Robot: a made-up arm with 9 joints. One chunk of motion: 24 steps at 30 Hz.
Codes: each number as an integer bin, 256 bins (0 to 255) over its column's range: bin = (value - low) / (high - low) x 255, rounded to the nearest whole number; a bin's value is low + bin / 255 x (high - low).
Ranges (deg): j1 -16..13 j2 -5..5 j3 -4..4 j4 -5..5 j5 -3..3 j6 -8..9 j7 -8..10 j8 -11..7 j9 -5..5
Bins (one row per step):
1: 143 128 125 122 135 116 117 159 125
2: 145 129 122 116 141 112 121 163 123
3: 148 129 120 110 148 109 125 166 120
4: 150 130 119 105 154 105 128 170 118
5: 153 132 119 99 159 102 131 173 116
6: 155 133 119 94 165 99 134 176 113
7: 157 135 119 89 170 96 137 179 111
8: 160 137 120 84 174 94 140 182 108
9: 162 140 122 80 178 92 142 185 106
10: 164 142 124 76 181 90 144 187 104
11: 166 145 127 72 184 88 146 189 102
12: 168 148 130 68 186 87 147 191 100
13: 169 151 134 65 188 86 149 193 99
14: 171 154 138 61 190 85 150 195 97
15: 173 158 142 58 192 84 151 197 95
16: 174 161 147 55 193 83 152 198 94
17: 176 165 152 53 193 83 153 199 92
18: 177 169 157 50 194 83 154 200 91
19: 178 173 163 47 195 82 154 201 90
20: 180 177 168 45 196 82 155 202 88
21: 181 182 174 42 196 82 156 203 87
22: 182 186 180 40 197 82 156 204 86
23: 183 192 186 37 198 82 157 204 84
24: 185 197 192 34 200 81 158 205 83
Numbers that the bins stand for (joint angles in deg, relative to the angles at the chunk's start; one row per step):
1: 0.26 0.02 -0.08 -0.22 0.18 -0.27 0.26 0.22 -0.10
2: 0.49 0.06 -0.17 -0.45 0.32 -0.53 0.54 0.51 -0.18
3: 0.83 0.06 -0.24 -0.69 0.48 -0.73 0.82 0.72 -0.29
4: 1.06 0.10 -0.27 -0.88 0.62 -1.00 1.04 1.00 -0.37
5: 1.40 0.18 -0.27 -1.12 0.74 -1.20 1.25 1.21 -0.45
6: 1.63 0.22 -0.27 -1.31 0.88 -1.40 1.46 1.42 -0.57
7: 1.85 0.29 -0.27 -1.51 1.00 -1.60 1.67 1.64 -0.65
8: 2.20 0.37 -0.24 -1.71 1.09 -1.73 1.88 1.85 -0.76
9: 2.42 0.49 -0.17 -1.86 1.19 -1.87 2.02 2.06 -0.84
10: 2.65 0.57 -0.11 -2.02 1.26 -2.00 2.16 2.20 -0.92
11: 2.88 0.69 -0.02 -2.18 1.33 -2.13 2.31 2.34 -1.00
12: 3.11 0.80 0.08 -2.33 1.38 -2.20 2.38 2.48 -1.08
13: 3.22 0.92 0.20 -2.45 1.42 -2.27 2.52 2.62 -1.12
14: 3.45 1.04 0.33 -2.61 1.47 -2.33 2.59 2.76 -1.20
15: 3.67 1.20 0.45 -2.73 1.52 -2.40 2.66 2.91 -1.27
16: 3.79 1.31 0.61 -2.84 1.54 -2.47 2.73 2.98 -1.31
17: 4.02 1.47 0.77 -2.92 1.54 -2.47 2.80 3.05 -1.39
18: 4.13 1.63 0.93 -3.04 1.56 -2.47 2.87 3.12 -1.43
19: 4.24 1.78 1.11 -3.16 1.59 -2.53 2.87 3.19 -1.47
20: 4.47 1.94 1.27 -3.24 1.61 -2.53 2.94 3.26 -1.55
21: 4.58 2.14 1.46 -3.35 1.61 -2.53 3.01 3.33 -1.59
22: 4.70 2.29 1.65 -3.43 1.64 -2.53 3.01 3.40 -1.63
23: 4.81 2.53 1.84 -3.55 1.66 -2.53 3.08 3.40 -1.71
24: 5.04 2.73 2.02 -3.67 1.71 -2.60 3.15 3.47 -1.75

